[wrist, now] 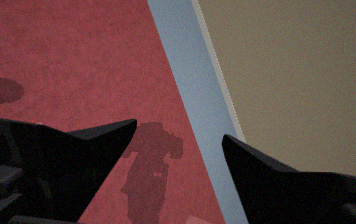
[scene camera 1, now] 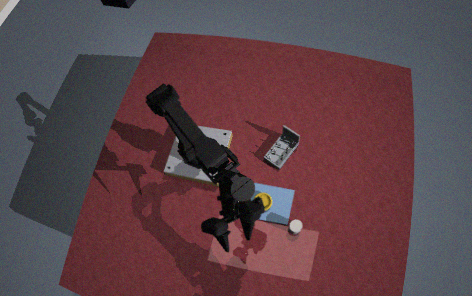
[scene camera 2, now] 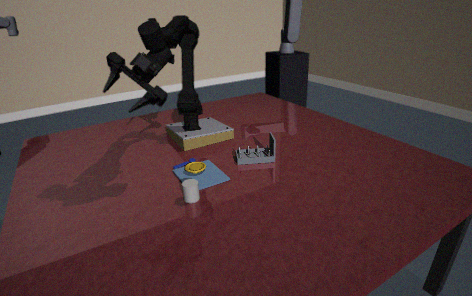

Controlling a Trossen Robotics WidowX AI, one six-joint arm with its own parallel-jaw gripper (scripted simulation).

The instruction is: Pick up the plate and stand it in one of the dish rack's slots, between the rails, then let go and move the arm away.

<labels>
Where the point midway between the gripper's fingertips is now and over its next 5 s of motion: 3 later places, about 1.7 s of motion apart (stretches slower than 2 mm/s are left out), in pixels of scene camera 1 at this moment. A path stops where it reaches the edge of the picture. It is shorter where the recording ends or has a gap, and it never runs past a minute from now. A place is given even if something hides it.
My gripper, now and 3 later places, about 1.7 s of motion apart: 238, 246; 262, 200; 264, 200; 265, 151
</labels>
